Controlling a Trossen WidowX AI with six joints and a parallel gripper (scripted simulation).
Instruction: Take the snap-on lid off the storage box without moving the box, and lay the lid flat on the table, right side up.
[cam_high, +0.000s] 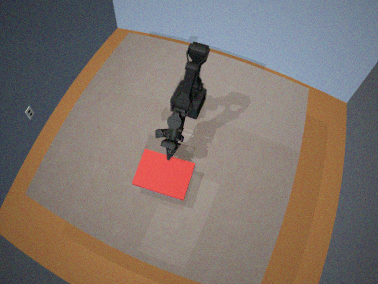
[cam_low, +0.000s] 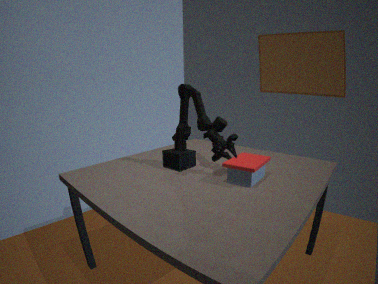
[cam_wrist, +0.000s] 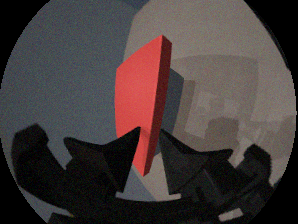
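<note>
Now: the red lid 7 cm ahead of my gripper tip and 1 cm to the right of it. From my gripper tip the other things lie so: storage box: 7 cm ahead, 1 cm to the right, 4 cm below.
</note>
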